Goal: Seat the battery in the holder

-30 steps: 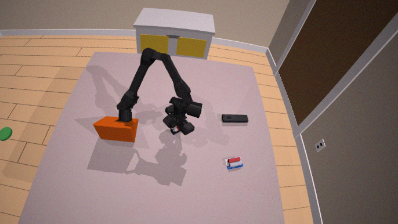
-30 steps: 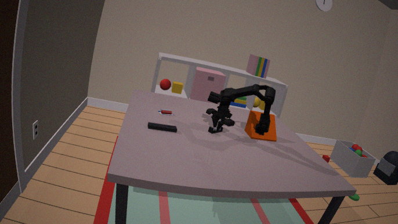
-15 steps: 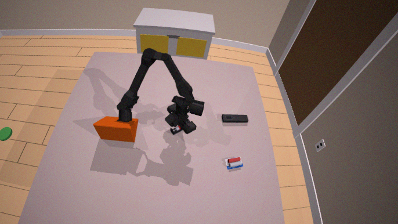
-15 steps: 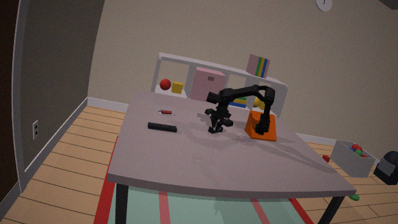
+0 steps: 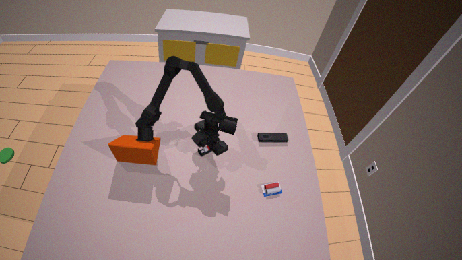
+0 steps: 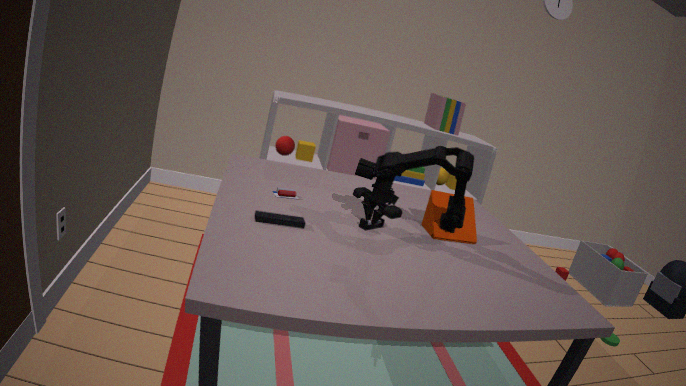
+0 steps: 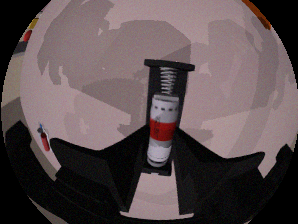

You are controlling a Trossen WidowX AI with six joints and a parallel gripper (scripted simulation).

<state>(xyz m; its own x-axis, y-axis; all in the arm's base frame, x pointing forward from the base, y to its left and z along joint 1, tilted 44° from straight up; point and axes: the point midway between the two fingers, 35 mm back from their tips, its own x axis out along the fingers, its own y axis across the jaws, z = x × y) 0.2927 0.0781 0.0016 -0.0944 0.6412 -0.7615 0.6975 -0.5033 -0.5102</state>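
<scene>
My gripper tip is now 10 mm below the battery. Also, from my gripper tip: blister card 310 mm ahead, 150 mm to the right.
</scene>
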